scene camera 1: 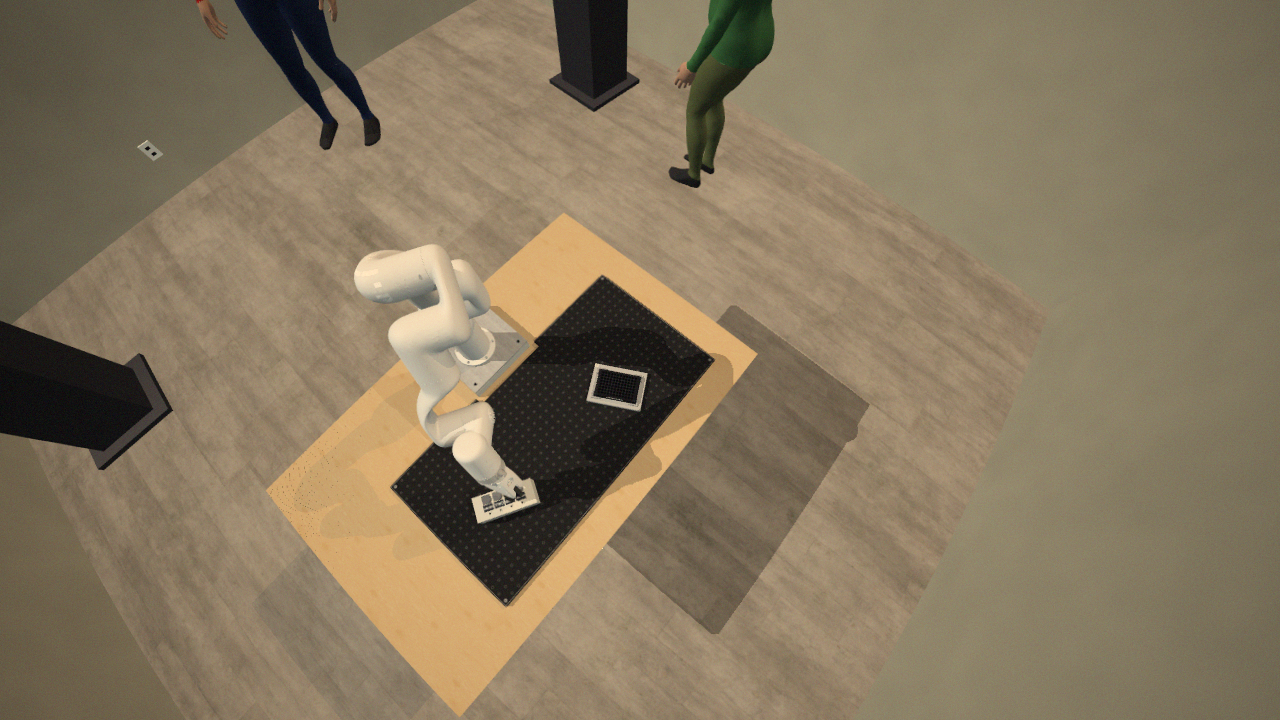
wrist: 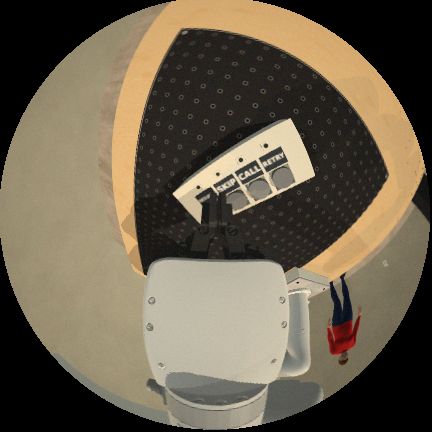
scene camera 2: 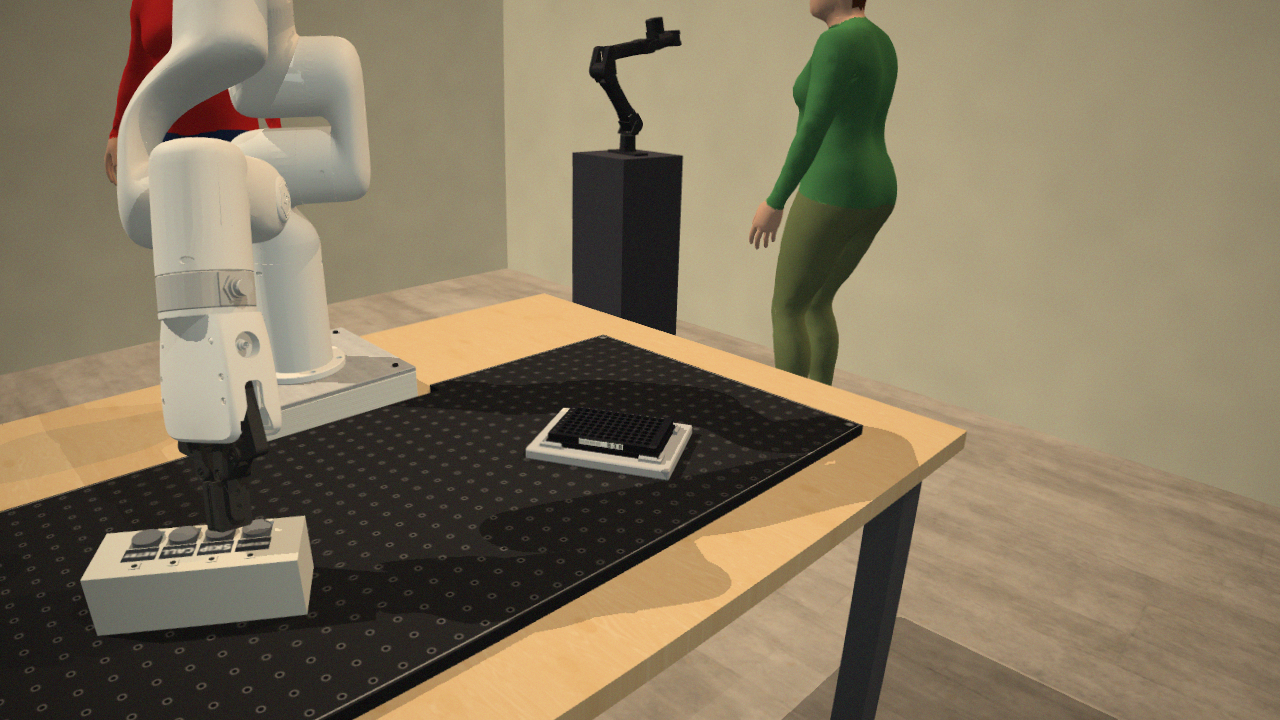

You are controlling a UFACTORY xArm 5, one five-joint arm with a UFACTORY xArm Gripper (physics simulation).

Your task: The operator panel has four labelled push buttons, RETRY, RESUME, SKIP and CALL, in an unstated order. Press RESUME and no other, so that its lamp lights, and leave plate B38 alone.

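Places are measured from the arm's base along level axes (x right, y ahead, z up), in millimetres.
Where they show: gripper, between the fingertips: (scene camera 1: 513, 496) (wrist: 216, 199) (scene camera 2: 230, 527); arm's base, origin of its link: (scene camera 1: 475, 347) (wrist: 294, 294) (scene camera 2: 298, 366).
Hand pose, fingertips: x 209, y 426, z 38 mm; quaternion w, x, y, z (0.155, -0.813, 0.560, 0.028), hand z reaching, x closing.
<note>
Things, the pixels of their top centre, and the offset from my fingertips. "spot": a spot on its surface instead. Level surfaces: height alone.
- white button panel, centre of its top: (scene camera 2: 197, 543) (wrist: 239, 183) (scene camera 1: 503, 500) dz -12, dx +26, dy -13 mm
- RETRY, centre of its top: (scene camera 2: 140, 554) (wrist: 273, 159) dz -15, dx +68, dy -29 mm
- CALL, centre of its top: (scene camera 2: 177, 551) (wrist: 248, 172) dz -15, dx +41, dy -15 mm
- SKIP, centre of its top: (scene camera 2: 215, 547) (wrist: 226, 185) dz -15, dx +15, dy -2 mm
- partly covered RESUME label, a spot on its surface: (wrist: 203, 196) spot: dz -15, dx -14, dy +14 mm
- Black plate B38, centre of its top: (scene camera 2: 612, 425) (scene camera 1: 617, 385) dz -42, dx -425, dy -25 mm
- black perforated board, height of its surface: dz -68 mm
- wooden table, height of its surface: dz -81 mm
The white button panel (scene camera 1: 529, 506) (scene camera 2: 196, 598) (wrist: 300, 150) lies on the black board. In the wrist view its labels show RETRY (wrist: 273, 159), CALL (wrist: 249, 173), SKIP (wrist: 226, 185) and a partly covered RESUME label (wrist: 203, 196). The four lamps beside the labels look dark. My gripper (scene camera 1: 519, 493) (scene camera 2: 230, 526) (wrist: 216, 199) is shut and empty, pointing down, with its fingertips low over the panel by the SKIP and RESUME buttons. The fingers hide the RESUME button in the wrist view; contact cannot be told. Black plate B38 (scene camera 1: 619, 385) (scene camera 2: 611, 430) sits in its white holder, well apart.
The black perforated board (scene camera 1: 537, 555) (scene camera 2: 402, 644) (wrist: 250, 75) lies on the wooden table (scene camera 1: 429, 644) (scene camera 2: 805, 519). The arm's base plate stands at the board's edge. A person in green (scene camera 1: 744, 40) (scene camera 2: 850, 116) and a dark pedestal (scene camera 1: 590, 44) (scene camera 2: 626, 232) stand beyond the table.
</note>
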